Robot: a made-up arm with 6 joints.
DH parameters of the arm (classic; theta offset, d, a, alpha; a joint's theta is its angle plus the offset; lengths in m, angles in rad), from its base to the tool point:
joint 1: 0 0.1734 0 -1.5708
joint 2: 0.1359 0 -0.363 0
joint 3: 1.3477 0 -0.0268 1.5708
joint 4: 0 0.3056 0 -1.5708
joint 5: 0 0 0.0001 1.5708
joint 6: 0 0.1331 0 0
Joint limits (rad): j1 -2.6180..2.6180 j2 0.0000..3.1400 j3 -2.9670..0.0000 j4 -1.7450..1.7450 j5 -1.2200..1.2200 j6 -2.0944..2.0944
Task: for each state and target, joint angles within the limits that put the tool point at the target. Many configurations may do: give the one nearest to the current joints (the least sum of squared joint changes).
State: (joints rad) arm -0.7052 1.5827 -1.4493 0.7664 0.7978 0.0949
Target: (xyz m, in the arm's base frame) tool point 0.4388 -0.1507 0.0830
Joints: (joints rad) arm -0.4687 2.2183 -1.1922 0.7535 0.7752 0.0949
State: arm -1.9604 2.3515 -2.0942 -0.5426 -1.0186 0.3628
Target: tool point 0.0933 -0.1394 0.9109
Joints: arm -1.4355 1.5891 -2.5293 -0.6981 -1.0375 0.3628
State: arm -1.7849 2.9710 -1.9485 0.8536 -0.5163 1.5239
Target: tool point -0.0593 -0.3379 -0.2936
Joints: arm -1.6289 3.1016 -1.2619 0.9047 -0.3885 1.5239
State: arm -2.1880 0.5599 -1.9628 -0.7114 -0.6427 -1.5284
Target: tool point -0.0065 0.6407 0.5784
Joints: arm -1.4874 0.1378 -2.1579 -0.6235 -0.6484 -1.5284
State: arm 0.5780 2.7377 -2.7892 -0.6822 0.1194 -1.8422
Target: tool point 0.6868 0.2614 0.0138
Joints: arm 0.4054 2.8689 -2.3033 -0.6544 0.3871 -1.8422
